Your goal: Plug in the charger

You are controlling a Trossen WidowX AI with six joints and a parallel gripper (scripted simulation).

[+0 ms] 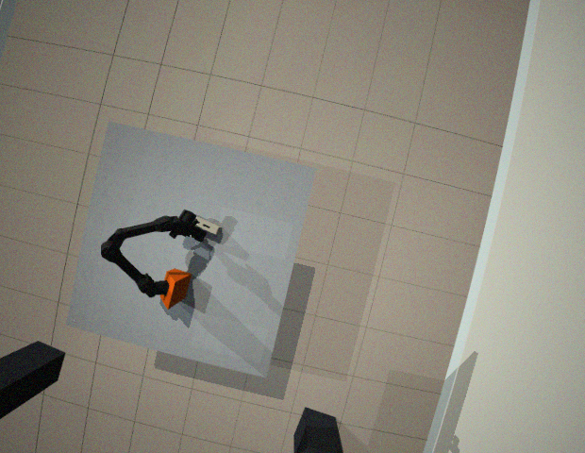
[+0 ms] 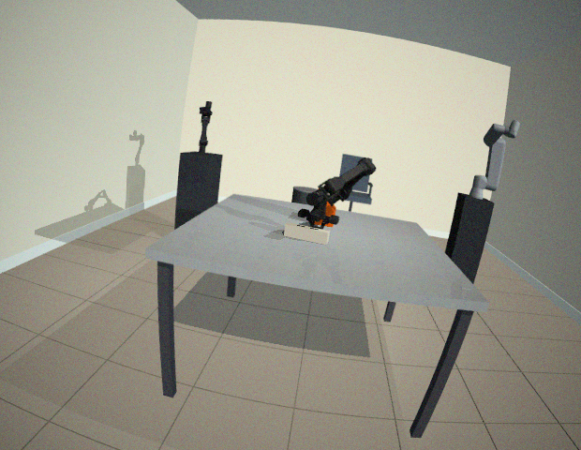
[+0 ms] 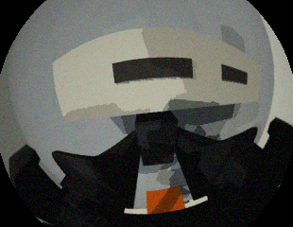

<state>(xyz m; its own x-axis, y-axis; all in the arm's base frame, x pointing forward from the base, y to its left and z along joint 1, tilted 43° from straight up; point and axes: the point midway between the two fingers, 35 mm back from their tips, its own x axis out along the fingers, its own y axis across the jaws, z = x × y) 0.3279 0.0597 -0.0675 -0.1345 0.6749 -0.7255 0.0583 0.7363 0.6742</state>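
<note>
My gripper tip is now 2 cm short of the dark two-prong charger and 1 cm below it.
</note>
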